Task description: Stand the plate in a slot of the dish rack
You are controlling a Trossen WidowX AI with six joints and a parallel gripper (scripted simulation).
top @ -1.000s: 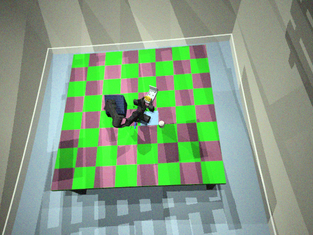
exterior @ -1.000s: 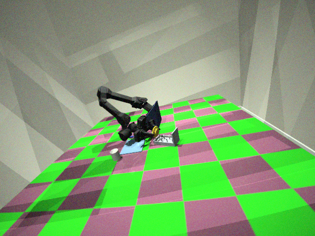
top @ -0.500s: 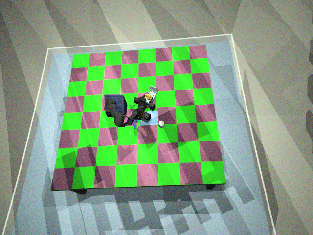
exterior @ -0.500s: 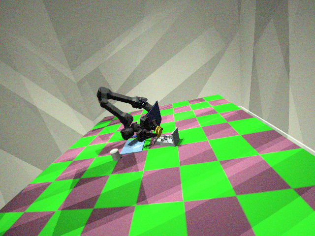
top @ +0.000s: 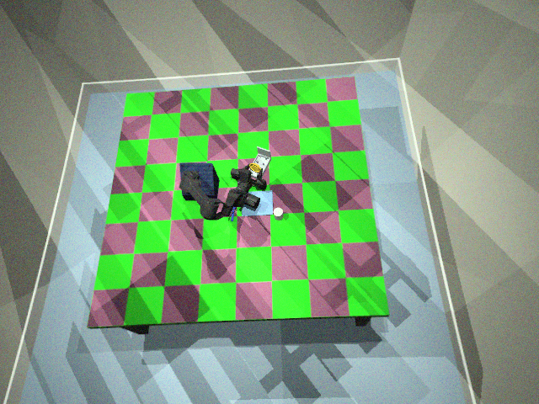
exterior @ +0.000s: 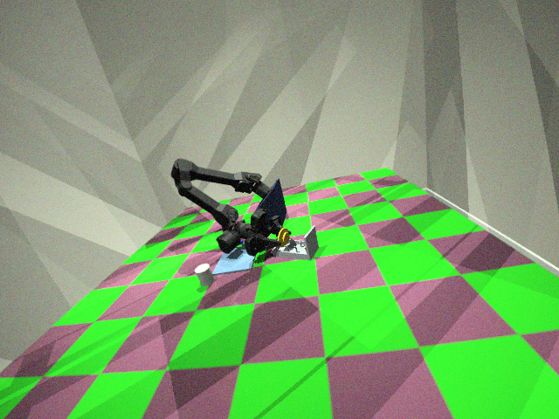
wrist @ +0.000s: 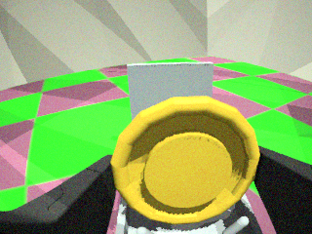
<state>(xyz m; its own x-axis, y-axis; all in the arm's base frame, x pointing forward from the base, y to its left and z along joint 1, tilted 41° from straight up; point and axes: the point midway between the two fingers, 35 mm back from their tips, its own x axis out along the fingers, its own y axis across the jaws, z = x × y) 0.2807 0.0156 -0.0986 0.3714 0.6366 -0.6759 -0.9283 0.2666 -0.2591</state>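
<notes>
My gripper tip is now 10 mm to the left of the yellow plate. The rest, counted from my gripper tip: grey dish rack 10 mm ahead, 20 mm to the left, 30 mm below; light blue mat 10 mm ahead, 180 mm to the right, 50 mm below; blue spoon 100 mm behind, 230 mm to the right, 50 mm below.
</notes>
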